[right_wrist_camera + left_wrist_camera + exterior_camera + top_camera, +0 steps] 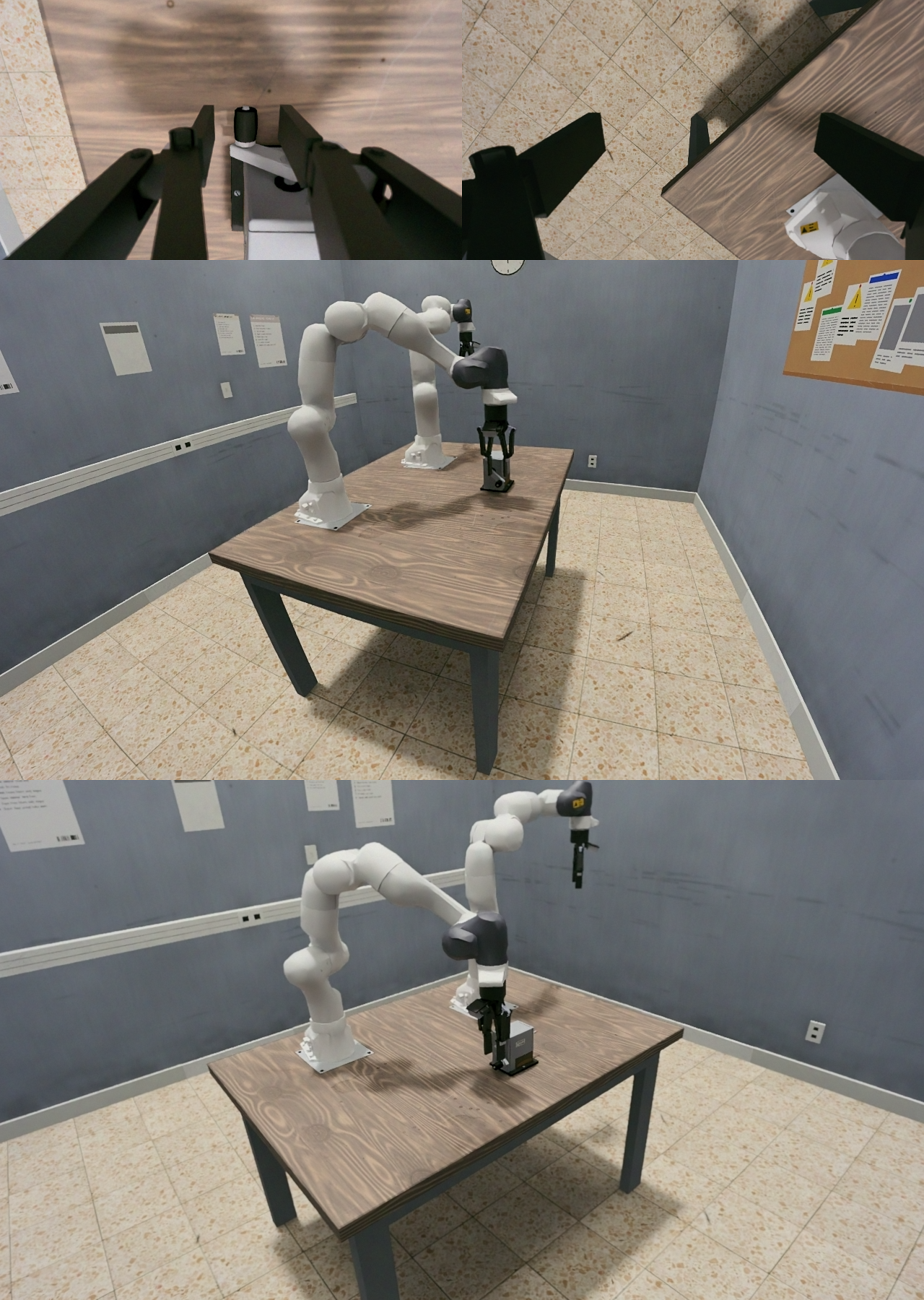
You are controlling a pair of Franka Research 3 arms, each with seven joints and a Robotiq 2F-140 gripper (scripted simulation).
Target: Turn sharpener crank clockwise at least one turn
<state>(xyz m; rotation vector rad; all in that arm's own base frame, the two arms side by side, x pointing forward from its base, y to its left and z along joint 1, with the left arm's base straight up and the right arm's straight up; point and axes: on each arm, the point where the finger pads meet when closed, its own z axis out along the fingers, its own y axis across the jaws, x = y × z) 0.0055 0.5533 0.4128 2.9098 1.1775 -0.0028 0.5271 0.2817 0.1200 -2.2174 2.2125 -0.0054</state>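
Observation:
My right hand is 1 cm past the crank, 2 cm to the right of it and 6 cm above it.

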